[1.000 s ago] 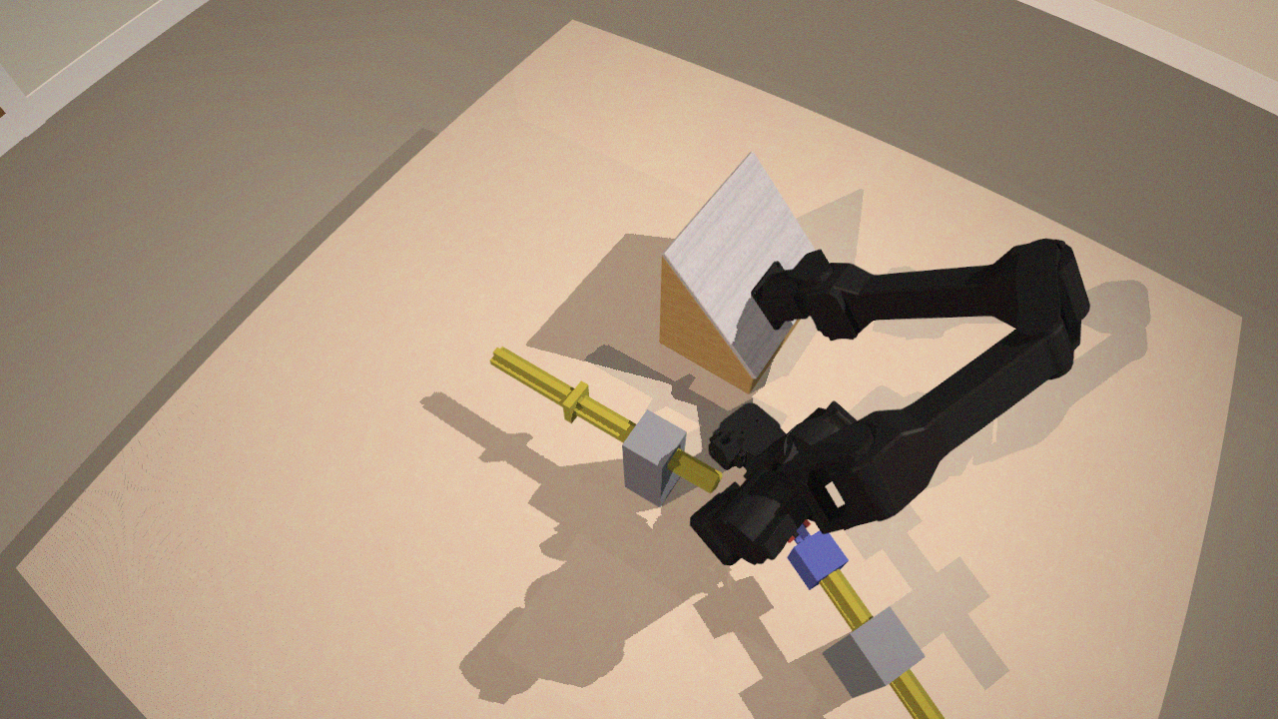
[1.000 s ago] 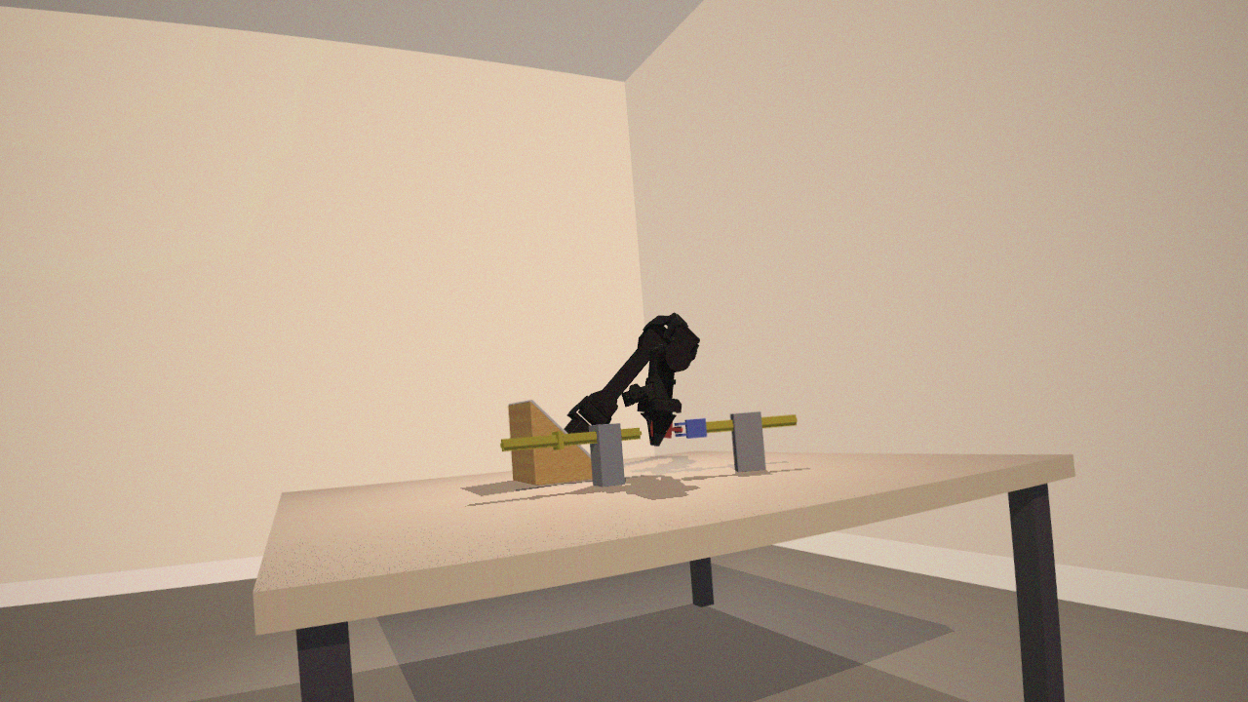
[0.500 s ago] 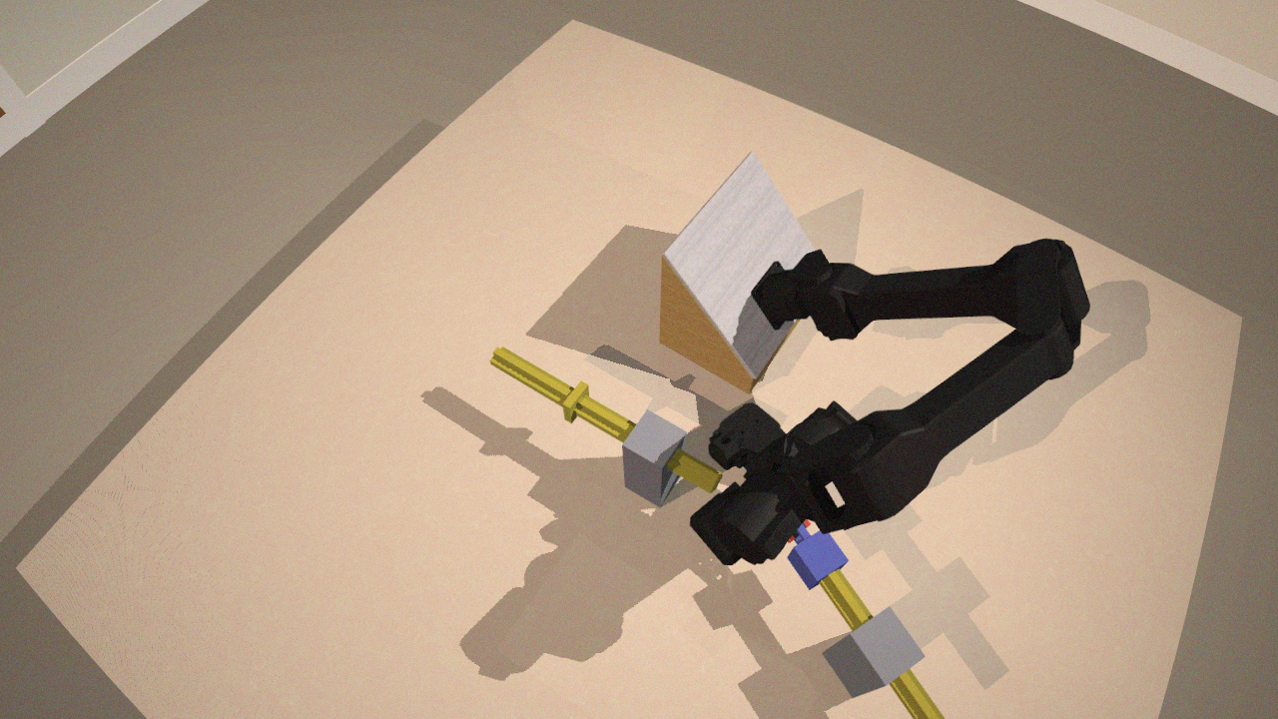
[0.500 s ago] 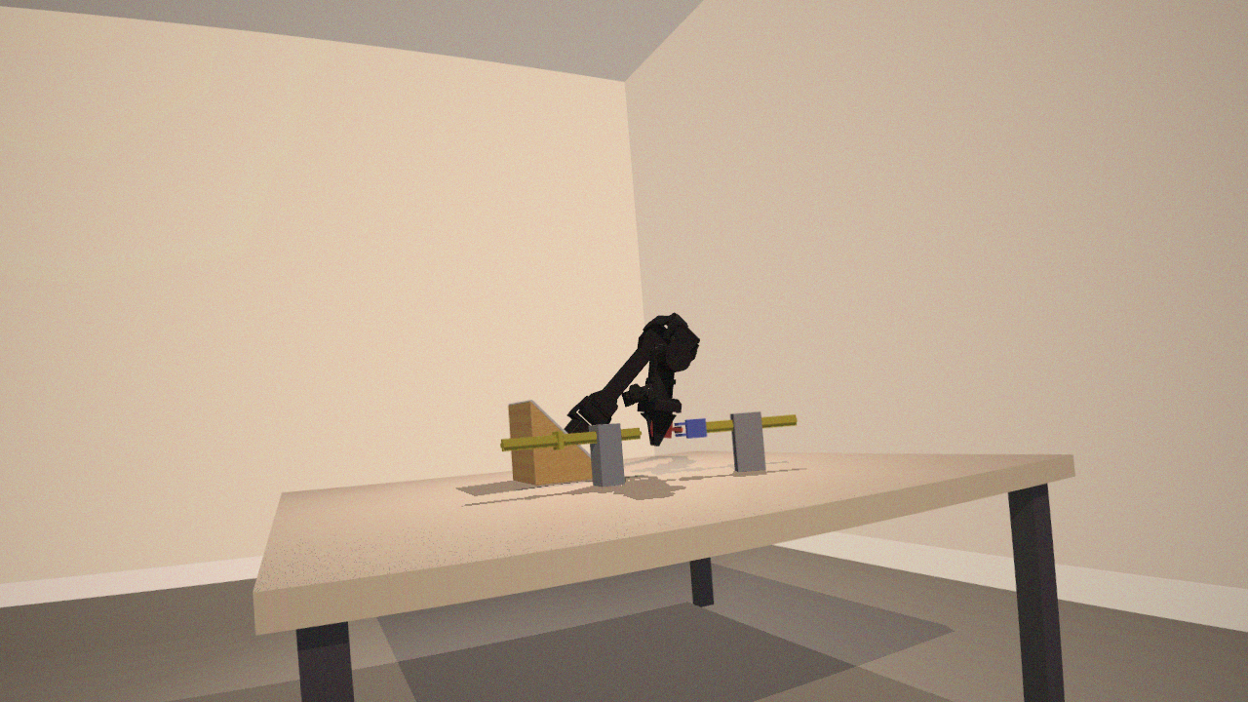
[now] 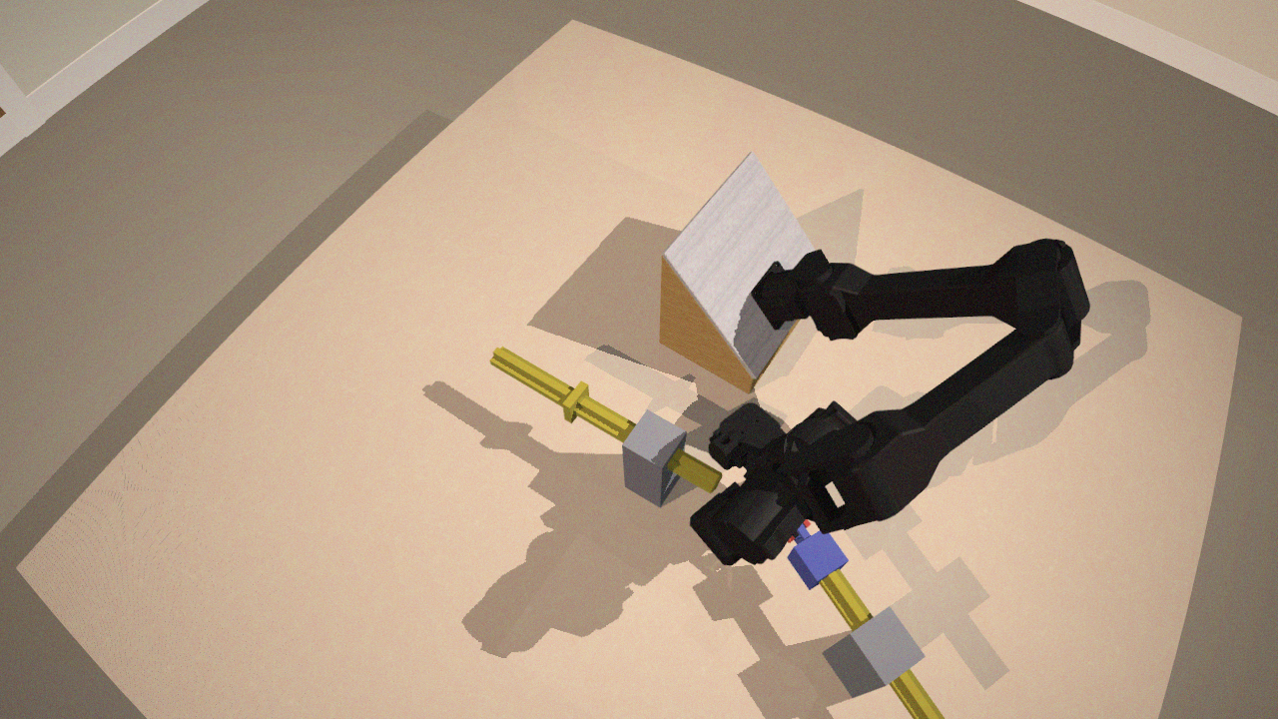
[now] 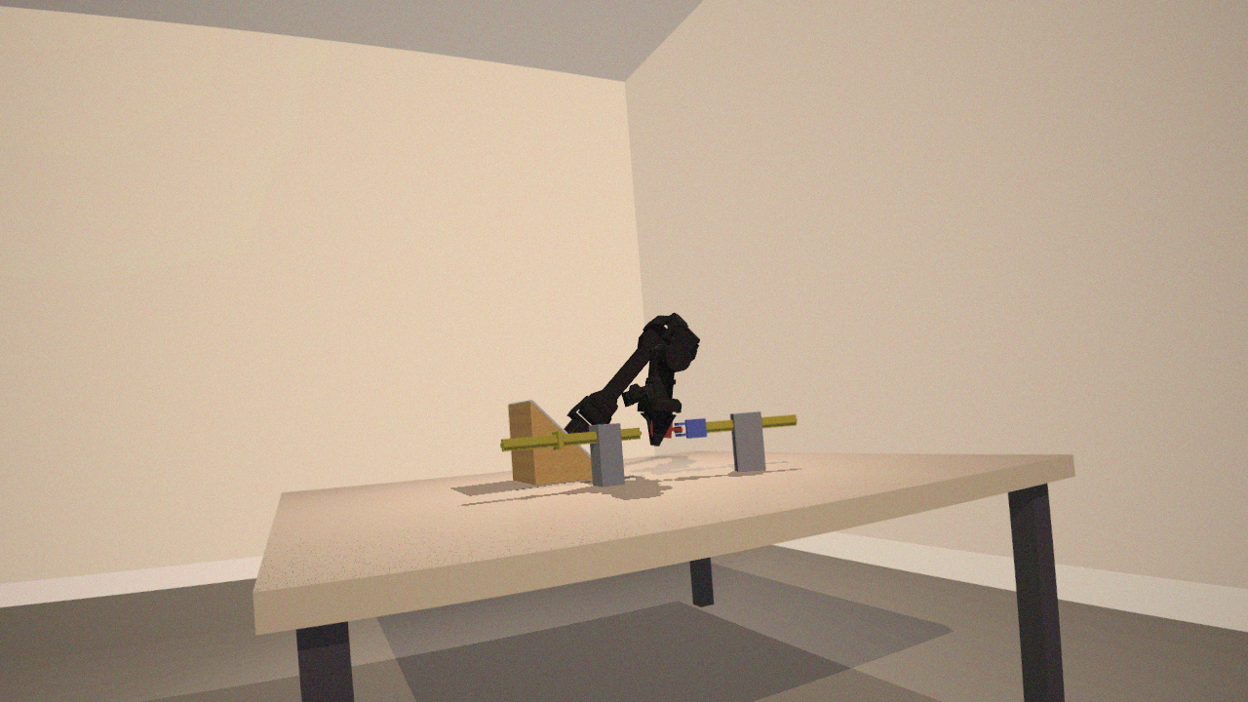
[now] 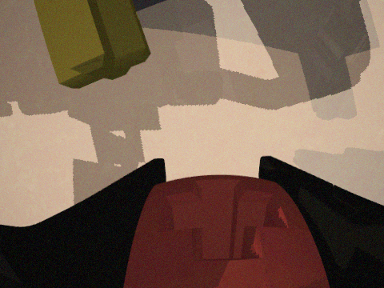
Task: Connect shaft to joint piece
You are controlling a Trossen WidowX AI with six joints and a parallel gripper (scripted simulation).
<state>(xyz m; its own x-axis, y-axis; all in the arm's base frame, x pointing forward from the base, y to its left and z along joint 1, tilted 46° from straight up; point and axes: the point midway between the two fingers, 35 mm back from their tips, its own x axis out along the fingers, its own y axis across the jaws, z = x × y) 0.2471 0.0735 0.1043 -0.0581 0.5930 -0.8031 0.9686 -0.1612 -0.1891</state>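
Now: the red joint piece 40 mm above my gripper tip, 20 mm to the left of it and 10 mm ahead of it.
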